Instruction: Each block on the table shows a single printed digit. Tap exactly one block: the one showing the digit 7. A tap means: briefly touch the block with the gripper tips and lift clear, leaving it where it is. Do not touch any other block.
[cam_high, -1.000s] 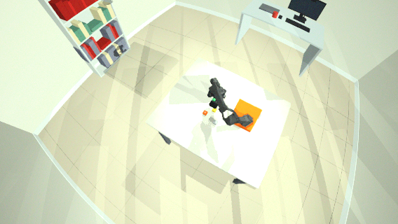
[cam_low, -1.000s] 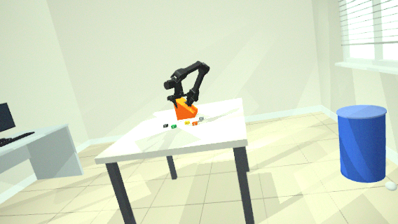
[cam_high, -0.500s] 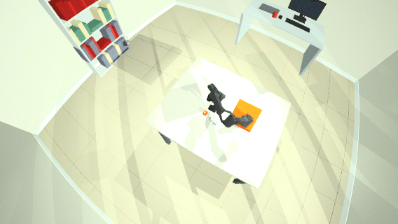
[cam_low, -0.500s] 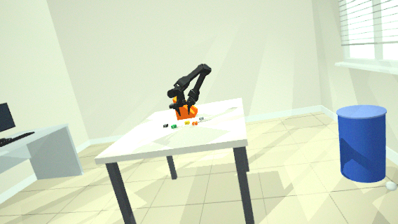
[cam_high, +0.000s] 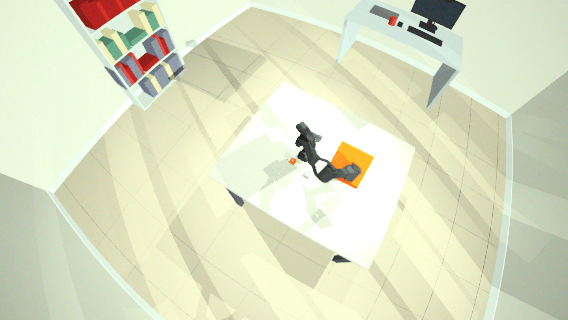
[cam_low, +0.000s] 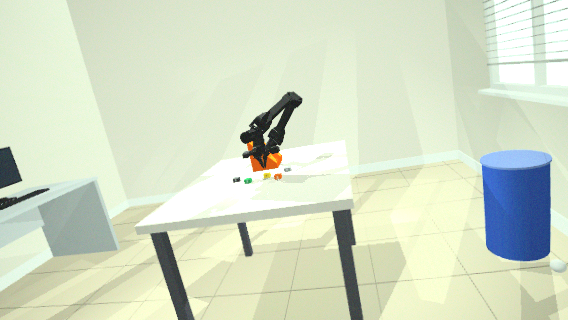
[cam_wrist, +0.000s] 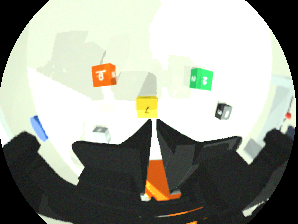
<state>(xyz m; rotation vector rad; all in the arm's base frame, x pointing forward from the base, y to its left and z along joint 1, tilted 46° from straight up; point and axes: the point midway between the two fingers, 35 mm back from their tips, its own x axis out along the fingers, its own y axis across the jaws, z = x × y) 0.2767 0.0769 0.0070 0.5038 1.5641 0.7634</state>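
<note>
My gripper tip is now 1 cm short of the yellow block, 1 cm to the right of it and 4 cm above it. The rest, counted from my gripper tip: green block: 7 cm ahead, 8 cm to the right, 4 cm below; orange block: 5 cm ahead, 8 cm to the left, 4 cm below; pale block: 7 cm behind, 10 cm to the left, 4 cm below.
</note>
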